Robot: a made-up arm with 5 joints. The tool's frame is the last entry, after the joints.
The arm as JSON. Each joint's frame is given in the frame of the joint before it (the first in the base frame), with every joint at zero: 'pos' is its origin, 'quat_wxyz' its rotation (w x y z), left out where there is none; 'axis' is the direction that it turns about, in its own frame. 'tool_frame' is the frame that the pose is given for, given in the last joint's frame.
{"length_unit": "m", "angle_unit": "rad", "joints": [
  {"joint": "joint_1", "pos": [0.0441, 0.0, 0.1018], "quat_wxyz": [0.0, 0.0, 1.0, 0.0], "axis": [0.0, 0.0, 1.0]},
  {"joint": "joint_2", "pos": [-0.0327, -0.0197, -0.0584], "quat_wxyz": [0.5, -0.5, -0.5, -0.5], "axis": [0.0, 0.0, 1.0]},
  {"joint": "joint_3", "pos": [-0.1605, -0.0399, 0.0], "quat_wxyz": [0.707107, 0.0, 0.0, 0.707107], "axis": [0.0, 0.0, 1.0]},
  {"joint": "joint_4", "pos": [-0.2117, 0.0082, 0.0], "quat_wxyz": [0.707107, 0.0, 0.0, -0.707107], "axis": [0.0, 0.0, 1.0]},
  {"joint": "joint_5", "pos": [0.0, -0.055, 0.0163], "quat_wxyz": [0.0, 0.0, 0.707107, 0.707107], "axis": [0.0, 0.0, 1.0]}
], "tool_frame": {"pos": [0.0, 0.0, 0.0], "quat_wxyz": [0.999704, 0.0, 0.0, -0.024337]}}
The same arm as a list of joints. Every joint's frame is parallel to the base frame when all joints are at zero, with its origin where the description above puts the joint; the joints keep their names.
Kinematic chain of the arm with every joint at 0, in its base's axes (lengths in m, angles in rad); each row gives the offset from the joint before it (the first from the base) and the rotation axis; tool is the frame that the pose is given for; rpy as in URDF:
joint_1: xyz 0.0441 0 0.1018 axis -z
joint_2: xyz 0.0327 -0.0197 0.0584 axis +y
joint_3: xyz 0.0399 0 0.1605 axis +y
joint_4: xyz 0.2117 0 0.0082 axis +y
joint_5: xyz 0.055 0.0163 0 axis -x
tool: xyz 0 0 0 rpy 1.5708 -1.5221 -1.5708

